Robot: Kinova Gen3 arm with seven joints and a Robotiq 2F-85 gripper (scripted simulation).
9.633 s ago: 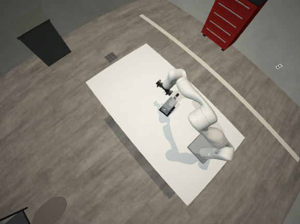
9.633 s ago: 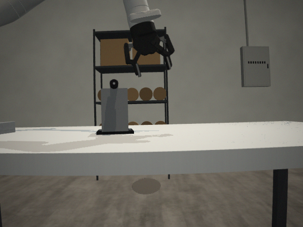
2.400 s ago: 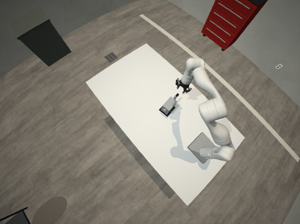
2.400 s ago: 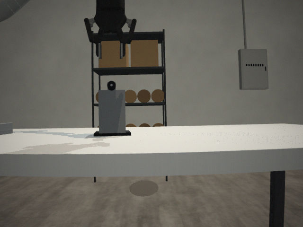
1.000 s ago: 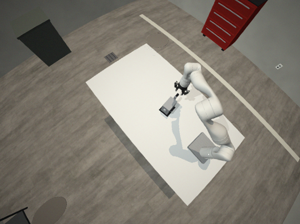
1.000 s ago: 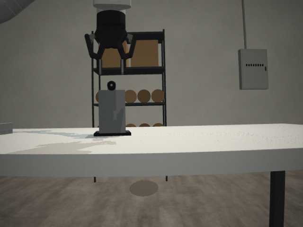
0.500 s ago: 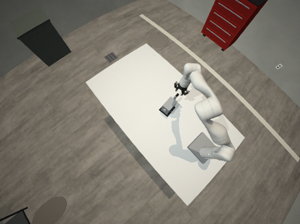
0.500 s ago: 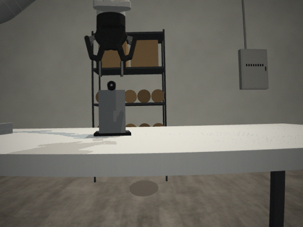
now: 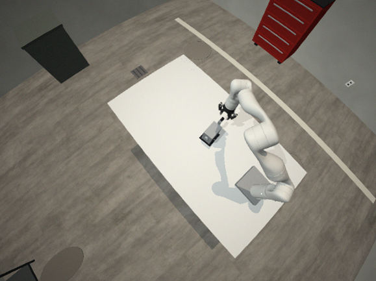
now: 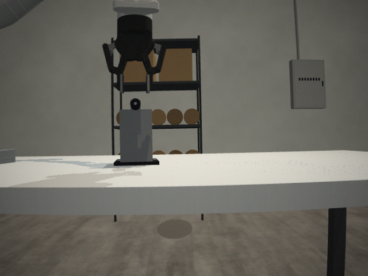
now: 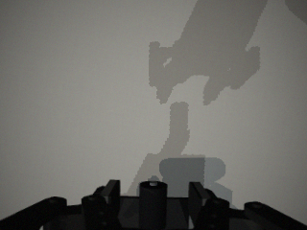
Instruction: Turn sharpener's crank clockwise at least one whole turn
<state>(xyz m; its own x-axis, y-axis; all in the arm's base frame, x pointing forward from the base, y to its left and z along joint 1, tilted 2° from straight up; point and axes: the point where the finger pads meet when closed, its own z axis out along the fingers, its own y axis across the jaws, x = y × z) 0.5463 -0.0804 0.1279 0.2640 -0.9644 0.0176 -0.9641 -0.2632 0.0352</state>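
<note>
Now: hand 40 mm above the knob and 20 mm to the right of it.
</note>
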